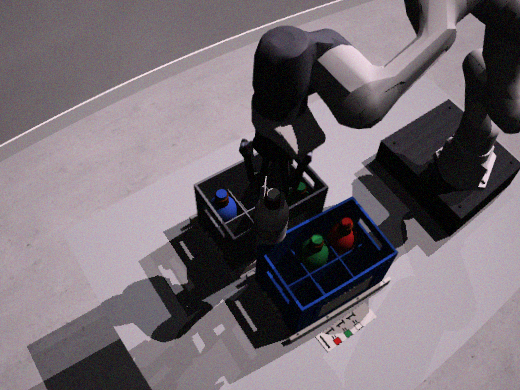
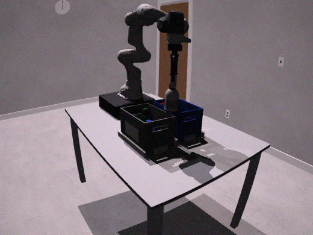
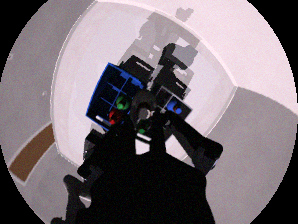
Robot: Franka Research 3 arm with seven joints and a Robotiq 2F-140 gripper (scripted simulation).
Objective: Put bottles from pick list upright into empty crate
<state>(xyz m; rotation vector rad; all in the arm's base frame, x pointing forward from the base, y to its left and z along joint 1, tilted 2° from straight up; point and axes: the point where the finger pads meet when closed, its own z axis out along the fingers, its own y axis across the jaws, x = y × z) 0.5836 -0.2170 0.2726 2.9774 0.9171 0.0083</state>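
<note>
Now: the white-labelled bottle 8 cm below my hand. Also, from my hand: black crate 26 cm below, 11 cm to the right, 9 cm behind; blue crate 26 cm below, 12 cm to the left, 7 cm behind; blue-label bottle 26 cm below, 17 cm to the right, 1 cm behind.
</note>
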